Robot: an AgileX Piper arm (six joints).
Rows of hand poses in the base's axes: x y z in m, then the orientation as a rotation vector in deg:
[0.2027, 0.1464, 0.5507, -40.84, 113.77, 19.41]
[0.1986, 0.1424, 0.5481, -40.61, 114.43, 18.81]
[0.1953, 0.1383, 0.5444, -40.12, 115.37, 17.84]
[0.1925, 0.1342, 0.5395, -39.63, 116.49, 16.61]
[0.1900, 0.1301, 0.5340, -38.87, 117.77, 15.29]
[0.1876, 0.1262, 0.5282, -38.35, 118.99, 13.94]
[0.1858, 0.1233, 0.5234, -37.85, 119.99, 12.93]
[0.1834, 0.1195, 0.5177, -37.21, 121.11, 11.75]
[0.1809, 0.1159, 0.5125, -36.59, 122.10, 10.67]
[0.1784, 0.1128, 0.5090, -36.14, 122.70, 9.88]
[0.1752, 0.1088, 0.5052, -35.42, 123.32, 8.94]
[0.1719, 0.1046, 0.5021, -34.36, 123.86, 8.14]
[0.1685, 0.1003, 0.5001, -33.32, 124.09, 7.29]
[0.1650, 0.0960, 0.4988, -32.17, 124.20, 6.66]
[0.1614, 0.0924, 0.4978, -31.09, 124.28, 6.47]
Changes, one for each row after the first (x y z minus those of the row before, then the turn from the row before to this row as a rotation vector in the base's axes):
[-0.0041, -0.0040, -0.0026, -0.47, 0.39, -0.51]
[-0.0033, -0.0041, -0.0037, -0.68, 0.52, -0.88]
[-0.0028, -0.0041, -0.0049, -0.90, 0.61, -1.00]
[-0.0025, -0.0041, -0.0055, -0.88, 0.72, -1.24]
[-0.0024, -0.0039, -0.0058, -0.99, 0.69, -1.07]
[-0.0018, -0.0029, -0.0048, -0.72, 0.60, -0.88]
[-0.0024, -0.0038, -0.0057, -0.80, 0.66, -1.06]
[-0.0025, -0.0036, -0.0052, -0.71, 0.58, -0.98]
[-0.0025, -0.0031, -0.0035, -0.49, 0.31, -0.69]
[-0.0032, -0.0040, -0.0038, -0.49, 0.27, -0.94]
[-0.0033, -0.0042, -0.0031, -0.25, 0.19, -1.11]
[-0.0034, -0.0043, -0.0020, -0.22, -0.10, -1.07]
[-0.0035, -0.0043, -0.0013, -0.01, -0.17, -1.05]
[-0.0036, -0.0036, -0.0010, 0.27, -0.09, -0.84]

